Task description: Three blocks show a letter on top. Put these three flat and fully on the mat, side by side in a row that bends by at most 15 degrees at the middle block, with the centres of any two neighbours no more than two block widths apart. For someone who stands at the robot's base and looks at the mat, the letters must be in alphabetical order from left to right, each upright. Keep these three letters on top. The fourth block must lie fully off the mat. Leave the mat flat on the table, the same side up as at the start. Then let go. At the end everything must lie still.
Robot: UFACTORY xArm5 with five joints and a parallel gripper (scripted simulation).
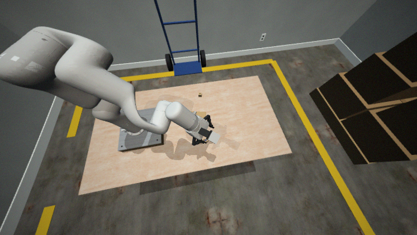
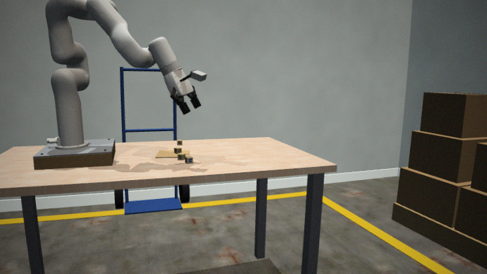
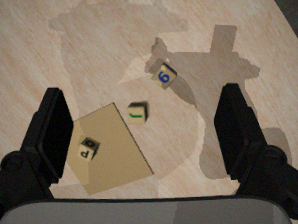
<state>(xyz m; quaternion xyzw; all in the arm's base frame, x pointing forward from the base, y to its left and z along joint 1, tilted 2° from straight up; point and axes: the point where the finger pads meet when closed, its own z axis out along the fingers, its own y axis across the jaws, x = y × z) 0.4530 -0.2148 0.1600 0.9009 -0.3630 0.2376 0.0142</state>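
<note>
My gripper is now 22 cm above the tan mat, 19 cm to the right of it and 4 cm past it. From my hand the other things lie so: block 40 cm to the left, 21 cm below, 4 cm ahead.
</note>
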